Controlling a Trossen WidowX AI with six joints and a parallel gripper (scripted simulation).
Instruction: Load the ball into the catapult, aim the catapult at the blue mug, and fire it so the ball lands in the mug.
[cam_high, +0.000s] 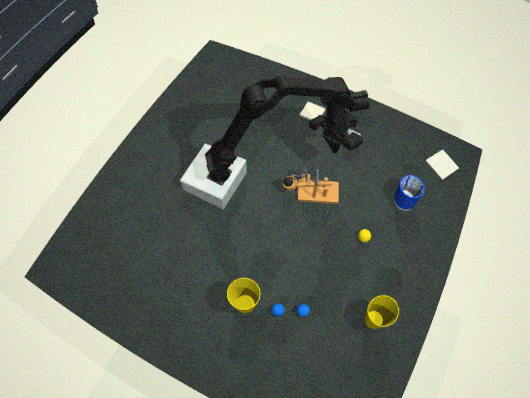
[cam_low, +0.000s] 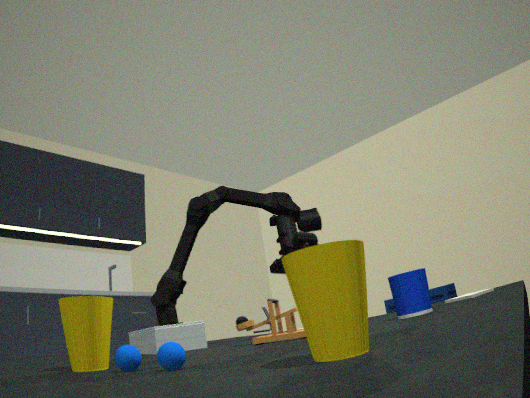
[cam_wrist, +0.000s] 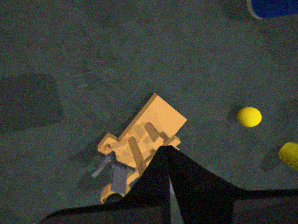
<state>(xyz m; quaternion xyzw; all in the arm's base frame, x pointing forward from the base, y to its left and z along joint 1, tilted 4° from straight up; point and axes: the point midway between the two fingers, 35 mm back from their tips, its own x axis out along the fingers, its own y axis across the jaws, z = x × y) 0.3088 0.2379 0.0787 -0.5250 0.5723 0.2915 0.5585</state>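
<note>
My gripper tip is 13 cm to the left of the dark ball, 10 cm past it and 9 cm above it. Also, from my gripper tip: yellow ball 21 cm ahead, 16 cm to the right, 13 cm below; then wooden catapult 10 cm below, 9 cm to the right, 4 cm behind; then grey block 17 cm to the left, 12 cm below, 1 cm ahead.
</note>
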